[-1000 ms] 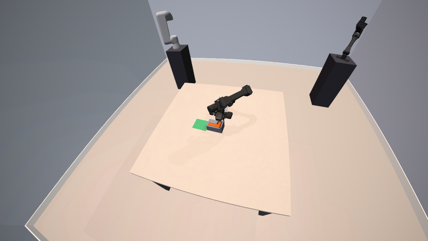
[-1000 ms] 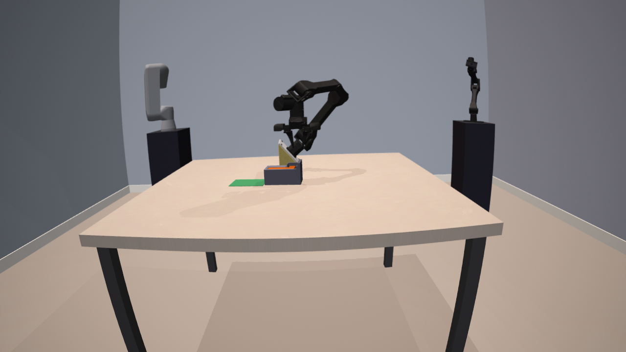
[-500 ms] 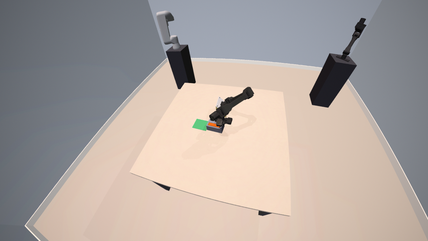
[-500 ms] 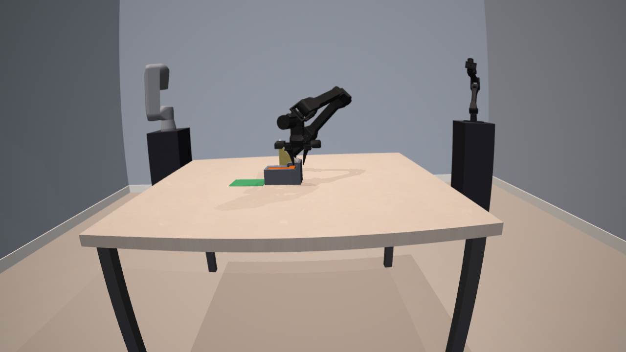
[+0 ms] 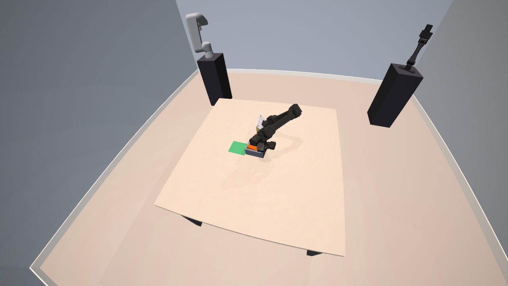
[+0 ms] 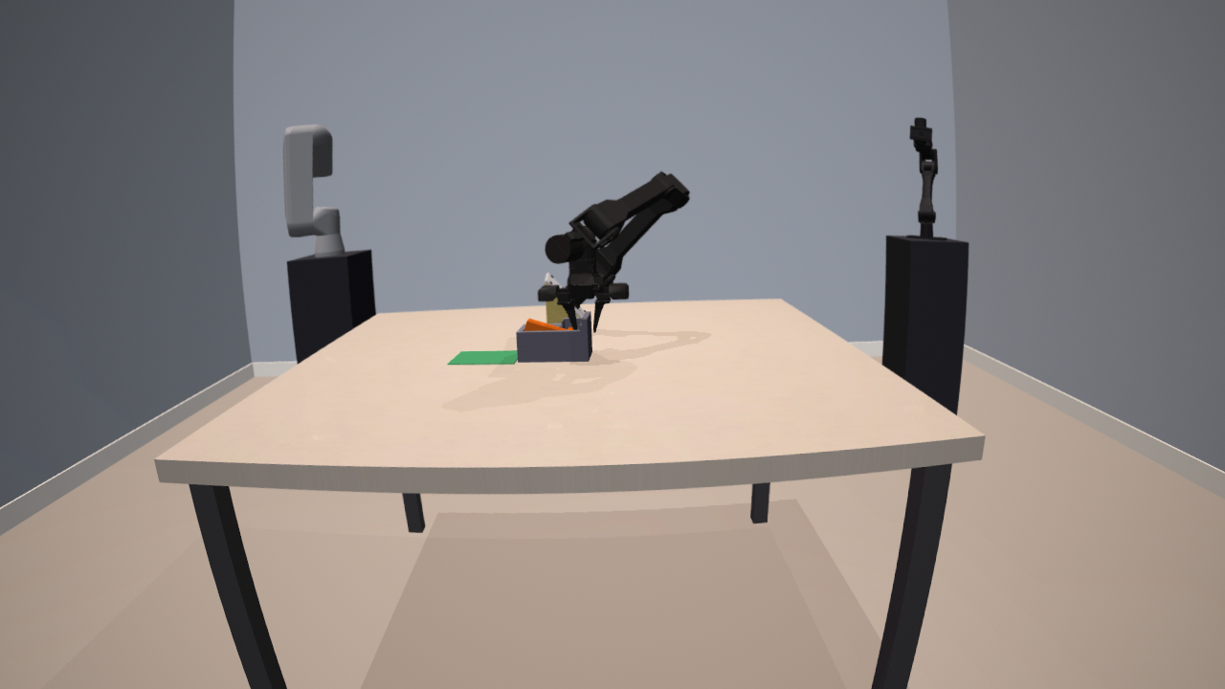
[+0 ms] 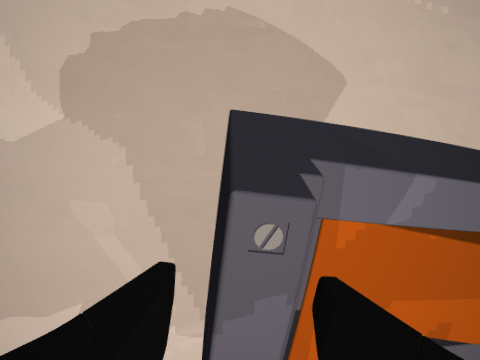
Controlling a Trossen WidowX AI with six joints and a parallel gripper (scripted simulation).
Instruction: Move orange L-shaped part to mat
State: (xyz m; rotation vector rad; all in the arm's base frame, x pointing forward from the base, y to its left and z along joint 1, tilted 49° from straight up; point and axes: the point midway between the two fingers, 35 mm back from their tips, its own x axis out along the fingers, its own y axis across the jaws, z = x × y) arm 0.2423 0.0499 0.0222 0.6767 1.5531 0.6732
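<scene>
The orange L-shaped part is 6 cm to the right of my gripper tip and 1 cm behind it. From my gripper tip the other things lie so: green mat (22 cm to the right, 7 cm below, 2 cm behind).
</scene>
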